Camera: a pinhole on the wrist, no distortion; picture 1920 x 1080 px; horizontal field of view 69.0 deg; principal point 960.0 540.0 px. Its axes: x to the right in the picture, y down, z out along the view. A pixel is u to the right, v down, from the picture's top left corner.
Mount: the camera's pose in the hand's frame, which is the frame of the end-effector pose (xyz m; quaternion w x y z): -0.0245 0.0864 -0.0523 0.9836 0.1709 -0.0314 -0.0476
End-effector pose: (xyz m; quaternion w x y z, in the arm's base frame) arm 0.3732 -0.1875 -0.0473 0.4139 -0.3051 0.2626 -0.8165
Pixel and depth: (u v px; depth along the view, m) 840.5 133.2 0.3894
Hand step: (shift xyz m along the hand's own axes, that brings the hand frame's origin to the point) -0.0974 -0.1462 0.2736
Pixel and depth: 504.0 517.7 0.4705
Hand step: -0.2144 -0.0614 0.3802
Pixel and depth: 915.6 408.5 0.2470
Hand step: -0.0535 -0.0169 0.1715
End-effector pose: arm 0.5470 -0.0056 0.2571 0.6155 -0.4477 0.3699 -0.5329
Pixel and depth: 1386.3 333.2 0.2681
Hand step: 0.0326 -0.0487 0.1899
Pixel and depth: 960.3 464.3 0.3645
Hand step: -0.0545 -0.0536 0.2835
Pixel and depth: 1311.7 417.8 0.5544
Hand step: 0.0669 -0.1584 0.4585
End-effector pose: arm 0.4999 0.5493 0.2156 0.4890 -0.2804 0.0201 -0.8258
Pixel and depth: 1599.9 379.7 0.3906
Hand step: 0.1191 -0.1044 0.3076
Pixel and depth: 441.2 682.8 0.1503
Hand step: -0.0904 0.0565 0.0916
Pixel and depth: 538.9 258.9 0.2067
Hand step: -0.1060 -0.0150 0.1250
